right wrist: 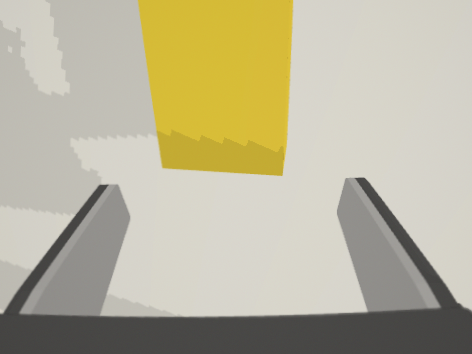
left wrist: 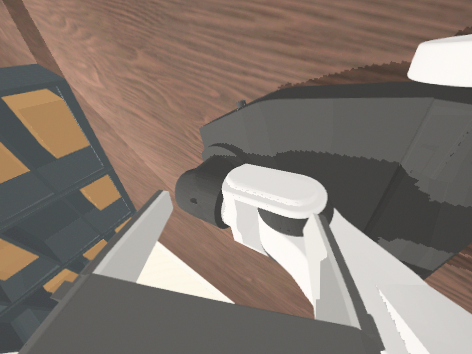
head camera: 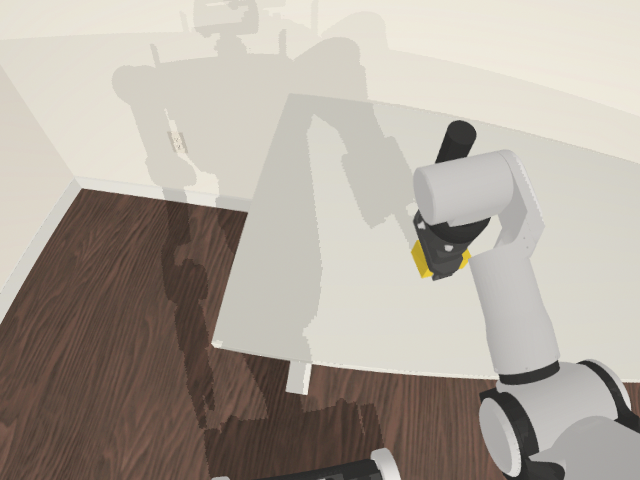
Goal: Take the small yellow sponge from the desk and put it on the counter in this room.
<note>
I see my left gripper [left wrist: 236, 210], my right gripper [head camera: 428, 252], a yellow sponge [right wrist: 219, 84] and a white desk [head camera: 323, 274].
My right gripper also shows in the right wrist view [right wrist: 231, 198]. The white desk shows as well in the right wrist view [right wrist: 375, 96]. The left wrist view does not show the yellow sponge: it is out of frame.
</note>
